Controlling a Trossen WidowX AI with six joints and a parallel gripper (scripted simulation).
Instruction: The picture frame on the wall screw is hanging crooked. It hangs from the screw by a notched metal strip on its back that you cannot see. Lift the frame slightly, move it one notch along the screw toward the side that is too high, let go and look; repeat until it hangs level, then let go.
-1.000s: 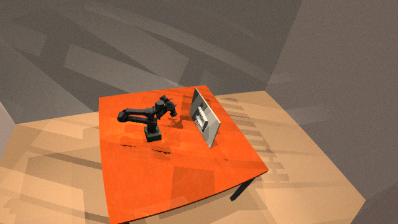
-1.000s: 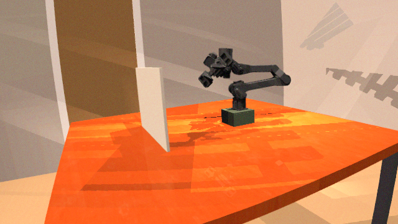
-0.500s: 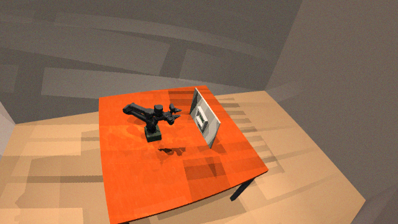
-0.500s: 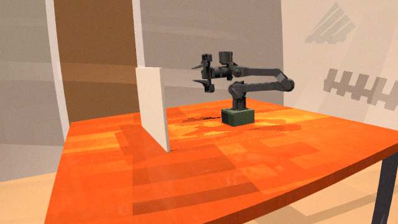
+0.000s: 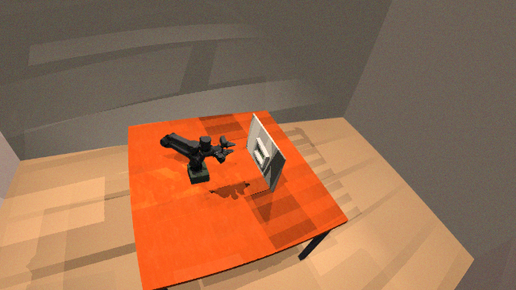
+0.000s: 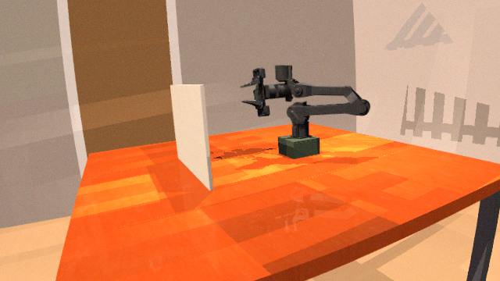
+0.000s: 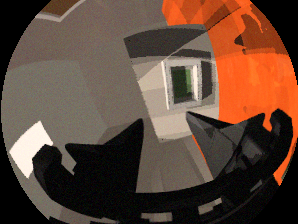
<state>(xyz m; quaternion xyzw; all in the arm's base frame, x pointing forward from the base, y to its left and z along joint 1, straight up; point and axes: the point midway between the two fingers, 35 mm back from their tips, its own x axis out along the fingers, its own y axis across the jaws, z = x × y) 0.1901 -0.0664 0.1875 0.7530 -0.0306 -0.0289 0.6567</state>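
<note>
Right now my gripper tip is 20 cm short of the picture frame, 1 cm to the left of it and 9 cm above it. The rest, counted from my gripper tip: wall panel: 21 cm ahead, 10 cm below.
</note>
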